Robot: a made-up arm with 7 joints.
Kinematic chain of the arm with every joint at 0, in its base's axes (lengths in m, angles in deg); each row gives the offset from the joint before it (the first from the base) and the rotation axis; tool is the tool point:
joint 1: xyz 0 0 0.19 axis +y
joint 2: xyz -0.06 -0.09 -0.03 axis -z
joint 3: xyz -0.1 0 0.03 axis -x
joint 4: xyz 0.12 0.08 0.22 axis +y
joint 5: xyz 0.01 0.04 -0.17 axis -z
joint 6: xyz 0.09 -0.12 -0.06 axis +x
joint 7: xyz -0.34 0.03 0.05 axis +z
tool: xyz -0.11 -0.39 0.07
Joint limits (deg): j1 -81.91..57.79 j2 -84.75..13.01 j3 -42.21..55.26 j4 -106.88..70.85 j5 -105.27..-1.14 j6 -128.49..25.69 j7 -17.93..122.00
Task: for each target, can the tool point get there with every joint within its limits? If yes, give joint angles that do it. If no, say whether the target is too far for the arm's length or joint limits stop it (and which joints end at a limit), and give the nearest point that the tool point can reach.
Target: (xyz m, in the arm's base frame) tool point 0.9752 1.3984 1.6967
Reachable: no: too far | nearest point 0.3489 0.4729 0.7914 | short by 1.438 m
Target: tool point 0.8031 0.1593 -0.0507
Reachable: no: joint limits stop it (at a limit: joint 1, joint 2, joint 5, joint 6) | nearest point 0.7557 0.1406 -0.0339 | short by 0.054 m
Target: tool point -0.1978 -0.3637 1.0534
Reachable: no: joint limits stop it (at a limit: joint 2, joint 4, joint 5, joint 6) | nearest point -0.1863 -0.3485 1.0030 | short by 0.054 m
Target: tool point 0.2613 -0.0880 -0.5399
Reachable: no: joint limits stop it (at a limit: joint 1, joint 3, joint 6, joint 7) | nearest point 0.2529 -0.0883 -0.3838 | short by 0.156 m
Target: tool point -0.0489 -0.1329 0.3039
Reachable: yes | joints -52.73 0.53 -30.94 43.41 -21.19 -51.71 73.04
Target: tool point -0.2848 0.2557 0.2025
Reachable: yes | joints -16.85 -56.79 35.14 -33.63 -96.88 -40.45 76.59
